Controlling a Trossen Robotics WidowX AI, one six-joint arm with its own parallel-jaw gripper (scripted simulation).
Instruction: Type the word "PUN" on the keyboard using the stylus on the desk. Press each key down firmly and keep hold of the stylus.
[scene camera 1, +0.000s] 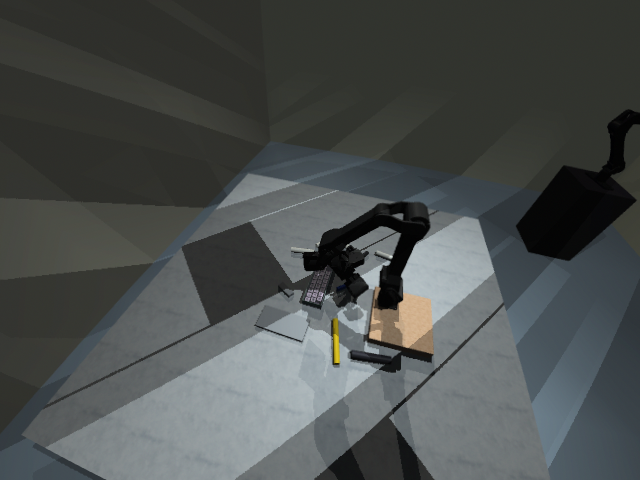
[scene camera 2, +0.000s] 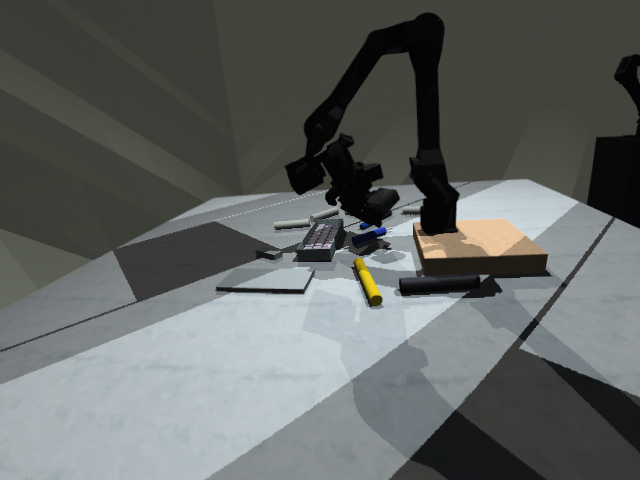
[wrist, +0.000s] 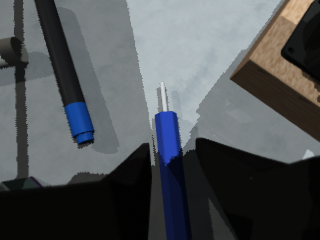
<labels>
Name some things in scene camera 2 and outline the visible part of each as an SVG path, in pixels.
My gripper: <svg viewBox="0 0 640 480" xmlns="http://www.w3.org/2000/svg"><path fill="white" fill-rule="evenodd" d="M356 162L356 168L353 172L340 179L333 179L330 182L333 187L326 192L325 200L329 205L336 206L337 201L335 199L339 196L338 201L342 204L340 207L342 210L368 225L373 223L380 228L382 226L382 217L389 212L400 197L396 190L380 187L378 190L370 192L369 189L373 186L371 182L383 178L380 164L370 163L364 165L363 162Z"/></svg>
A black cylinder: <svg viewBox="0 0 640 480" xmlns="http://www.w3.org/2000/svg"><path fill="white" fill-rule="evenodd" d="M480 275L478 273L401 278L399 279L399 288L401 293L479 288Z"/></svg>
</labels>
